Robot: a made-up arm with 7 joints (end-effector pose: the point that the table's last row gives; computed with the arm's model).
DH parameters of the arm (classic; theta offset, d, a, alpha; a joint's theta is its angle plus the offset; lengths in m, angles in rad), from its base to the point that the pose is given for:
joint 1: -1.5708 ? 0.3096 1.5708
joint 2: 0 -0.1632 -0.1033 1.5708
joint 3: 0 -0.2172 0.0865 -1.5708
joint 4: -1.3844 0 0.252 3.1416
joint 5: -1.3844 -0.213 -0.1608 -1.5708
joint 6: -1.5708 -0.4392 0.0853 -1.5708
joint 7: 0 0.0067 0.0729 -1.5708
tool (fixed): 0 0.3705 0 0
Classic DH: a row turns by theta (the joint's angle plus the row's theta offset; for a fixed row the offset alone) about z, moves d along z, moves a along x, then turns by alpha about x.
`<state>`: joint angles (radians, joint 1 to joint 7).
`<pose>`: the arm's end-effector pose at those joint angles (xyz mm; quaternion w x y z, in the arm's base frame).
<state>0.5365 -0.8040 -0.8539 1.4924 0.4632 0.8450 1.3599</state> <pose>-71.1 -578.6 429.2 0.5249 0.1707 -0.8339 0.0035</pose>
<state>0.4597 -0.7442 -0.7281 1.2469 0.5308 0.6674 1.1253</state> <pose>-45.2 -672.5 651.5 0.7060 0.2058 -0.6743 0.0677</pose>
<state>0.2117 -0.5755 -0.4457 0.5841 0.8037 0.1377 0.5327</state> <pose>261.1 -953.8 802.5 0.8663 0.4313 -0.2083 0.1421</pose>
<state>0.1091 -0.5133 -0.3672 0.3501 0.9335 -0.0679 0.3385</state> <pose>302.0 -1058.6 673.2 0.8108 0.5481 -0.1214 0.1660</pose>
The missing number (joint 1, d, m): 0.2321
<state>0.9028 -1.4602 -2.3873 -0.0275 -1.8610 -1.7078 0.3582</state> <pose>-106.5 -45.1 -295.8 0.0133 -0.3603 -0.8420 0.4013</pose>
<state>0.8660 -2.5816 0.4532 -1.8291 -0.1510 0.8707 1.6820</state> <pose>217.1 -646.6 -258.7 0.1723 0.1562 0.8482 -0.4759</pose>
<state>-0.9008 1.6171 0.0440 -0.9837 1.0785 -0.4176 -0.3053</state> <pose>-189.4 -360.5 842.7 0.9603 0.1942 -0.0060 -0.2004</pose>
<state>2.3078 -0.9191 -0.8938 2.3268 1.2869 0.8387 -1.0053</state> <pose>564.1 609.2 968.9 0.4697 -0.0622 0.1971 0.8583</pose>
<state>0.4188 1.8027 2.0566 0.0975 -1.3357 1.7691 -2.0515</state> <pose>362.5 -41.7 -163.5 0.1709 0.4987 -0.7411 -0.4157</pose>
